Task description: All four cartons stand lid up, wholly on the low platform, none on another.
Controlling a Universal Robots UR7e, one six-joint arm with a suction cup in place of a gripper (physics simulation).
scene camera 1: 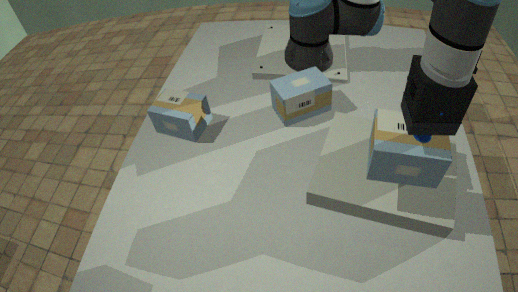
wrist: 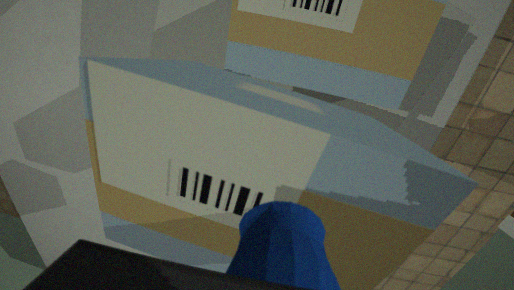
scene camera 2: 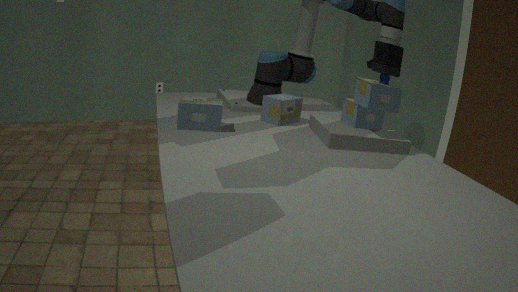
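Seen in the pictures: hand at its tool point: (scene camera 1: 420, 139) (wrist: 280, 211) (scene camera 2: 383, 87); arm's base at its link origin: (scene camera 1: 308, 58).
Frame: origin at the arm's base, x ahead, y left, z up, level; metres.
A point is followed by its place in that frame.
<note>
My gripper's blue suction cup (scene camera 1: 422, 138) (scene camera 2: 384, 79) (wrist: 282, 220) is on the upward barcode-and-tape face of a blue carton (scene camera 1: 390, 155) {x 0.523, y 0.159, z 0.188 m} (scene camera 2: 377, 95) {x 0.522, y 0.161, z 0.160 m} (wrist: 200, 150) {x 0.453, y 0.184, z 0.198 m}. This carton hangs roughly level over the low platform (scene camera 1: 345, 175) {x 0.449, y 0.102, z 0.024 m} (scene camera 2: 370, 144) {x 0.528, y 0.165, z 0.002 m}. Another carton (scene camera 2: 370, 120) {x 0.433, y 0.230, z 0.055 m} (wrist: 325, 50) {x 0.404, y 0.232, z 0.108 m} stands on the platform, barcode face up; the held carton hides it in scene camera 1. The two overlap in scene camera 2; whether they touch is unclear. A carton (scene camera 1: 300, 95) {x 0.254, y -0.008, z 0.064 m} (scene camera 2: 280, 107) {x 0.273, y -0.049, z 0.043 m} lies with its barcode face sideways. The left carton (scene camera 1: 170, 122) {x 0.330, y -0.328, z 0.034 m} (scene camera 2: 200, 117) {x 0.330, y -0.329, z 0.018 m} stands barcode face up.
The arm's base plate (scene camera 1: 265, 69) {x 0.070, y -0.126, z 0.002 m} is at the back of the white table (scene camera 1: 175, 200) {x 0.518, y -0.269, z -0.024 m} (scene camera 2: 350, 225) {x 0.876, y -0.157, z -0.024 m}. The sideways carton stands between this plate and the platform. The left carton is near the table's left edge, with tiled floor (scene camera 1: 60, 125) (scene camera 2: 85, 200) beyond.
</note>
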